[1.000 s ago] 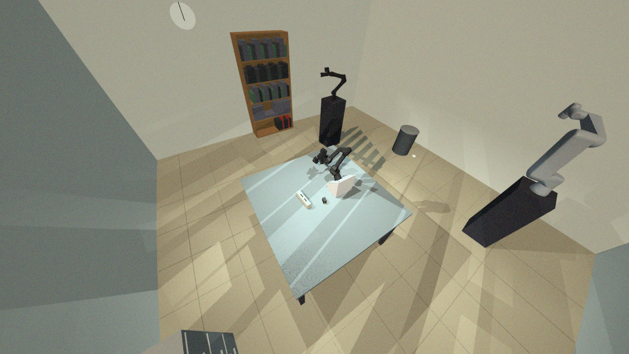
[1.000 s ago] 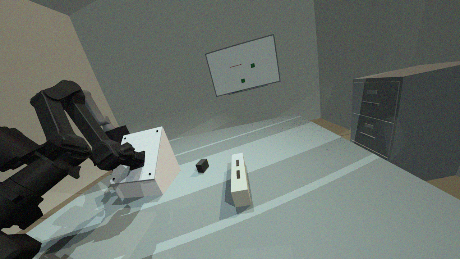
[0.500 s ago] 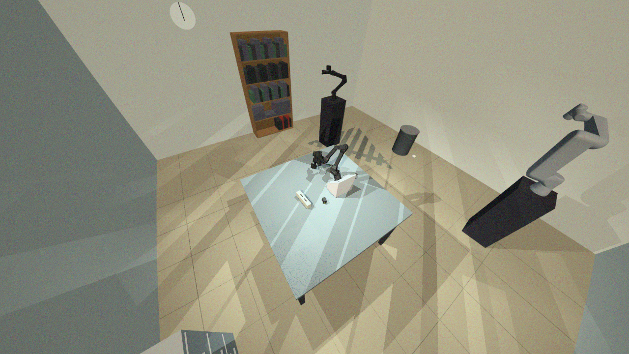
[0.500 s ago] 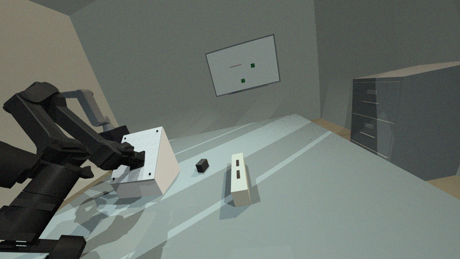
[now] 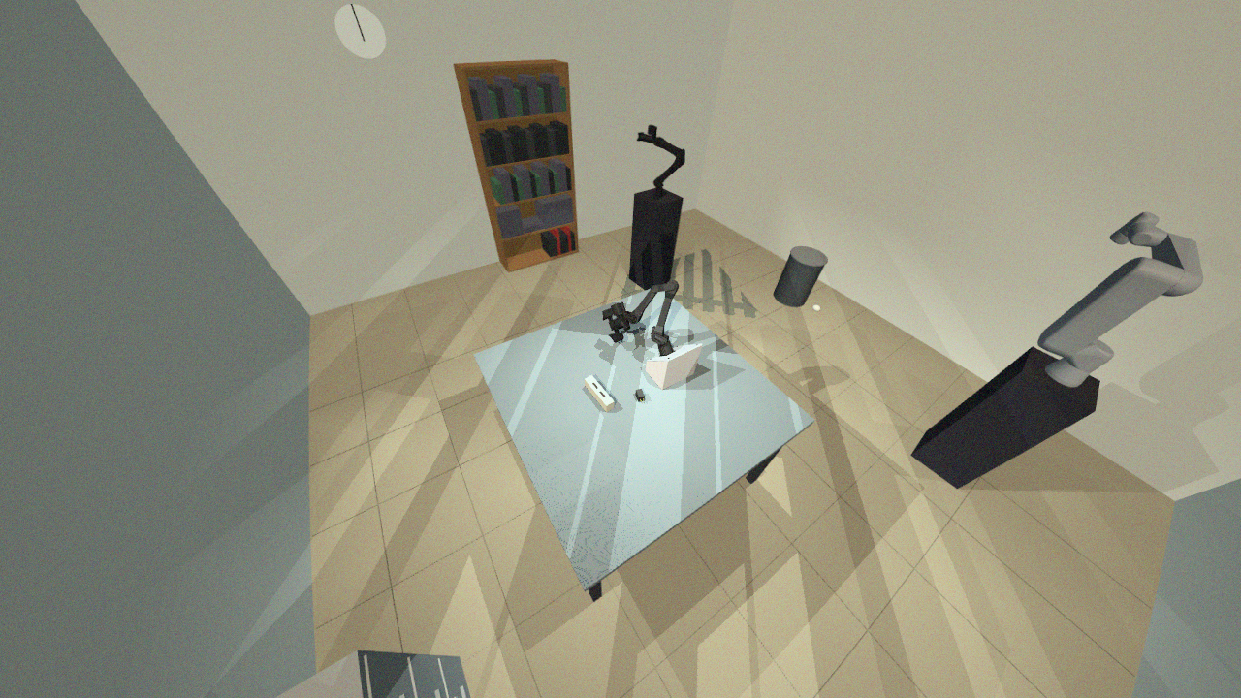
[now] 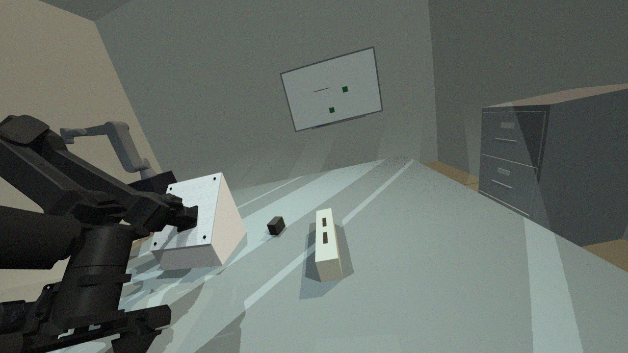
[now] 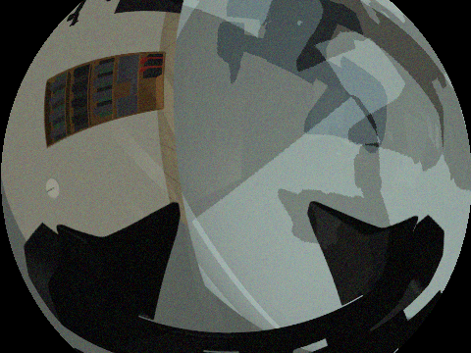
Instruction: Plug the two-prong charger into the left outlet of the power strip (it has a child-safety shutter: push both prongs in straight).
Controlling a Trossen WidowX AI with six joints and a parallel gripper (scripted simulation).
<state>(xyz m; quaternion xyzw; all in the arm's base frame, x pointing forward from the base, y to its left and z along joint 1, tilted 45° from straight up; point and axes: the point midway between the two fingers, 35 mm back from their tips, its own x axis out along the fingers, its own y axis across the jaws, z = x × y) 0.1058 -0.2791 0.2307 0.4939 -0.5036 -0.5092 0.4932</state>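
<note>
The black two-prong charger lies 12 cm ahead of my gripper tip, 46 cm to the left of it and 7 cm below it.
</note>
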